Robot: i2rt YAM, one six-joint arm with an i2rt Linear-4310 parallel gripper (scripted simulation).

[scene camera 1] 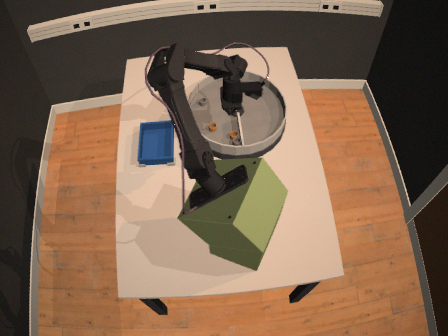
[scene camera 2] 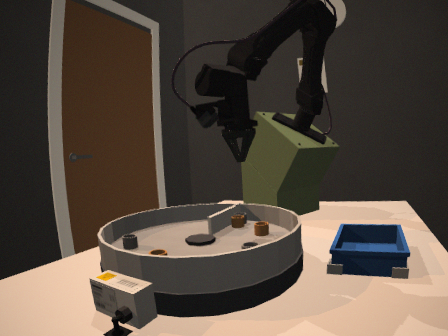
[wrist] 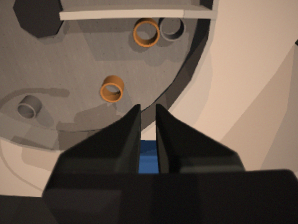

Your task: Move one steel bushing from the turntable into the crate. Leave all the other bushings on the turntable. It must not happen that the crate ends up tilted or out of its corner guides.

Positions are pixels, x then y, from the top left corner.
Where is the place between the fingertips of the gripper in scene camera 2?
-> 240, 162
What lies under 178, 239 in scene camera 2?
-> A grey turntable.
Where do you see a blue crate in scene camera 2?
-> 380, 240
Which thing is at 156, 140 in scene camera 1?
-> A blue crate.
